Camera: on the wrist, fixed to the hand. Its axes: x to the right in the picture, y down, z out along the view.
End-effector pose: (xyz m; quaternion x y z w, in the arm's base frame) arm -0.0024 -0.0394 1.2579 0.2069 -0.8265 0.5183 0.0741
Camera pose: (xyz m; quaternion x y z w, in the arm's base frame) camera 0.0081 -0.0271 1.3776 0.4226 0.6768 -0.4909 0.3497
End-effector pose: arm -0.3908 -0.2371 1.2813 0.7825 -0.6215 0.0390 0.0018
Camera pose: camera -0.2925 -0.2382 1.3514 -0.1096 0.9848 -0.0737 0.1130
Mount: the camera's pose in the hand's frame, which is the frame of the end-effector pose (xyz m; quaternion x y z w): 0.0276 -0.0986 -0.0640 0.0960 -0.0186 0.7070 0.7005
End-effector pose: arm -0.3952 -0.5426 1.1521 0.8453 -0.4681 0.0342 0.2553
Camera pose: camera -0.2884 -0.4918 1.1764 0.2863 -0.9269 0.2337 0.0648
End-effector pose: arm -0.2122 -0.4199 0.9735 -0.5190 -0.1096 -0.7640 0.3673
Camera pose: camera -0.3296 -0.3977 0.9907 -0.4200 0.2100 -0.2553 0.8452
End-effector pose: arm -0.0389 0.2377 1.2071 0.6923 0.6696 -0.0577 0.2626
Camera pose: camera -0.1480 0.2872 1.2217 0.9825 -0.0308 0.0681 0.1707
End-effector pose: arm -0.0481 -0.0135 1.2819 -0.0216 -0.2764 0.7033 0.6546
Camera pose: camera 0.0627 0.0343 1.2780 0.1346 0.1230 -0.9823 0.0418
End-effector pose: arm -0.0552 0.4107 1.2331 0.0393 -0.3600 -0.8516 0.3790
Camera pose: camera -0.1139 0.3995 1.1282 -0.2064 -0.3687 -0.2947 0.8571
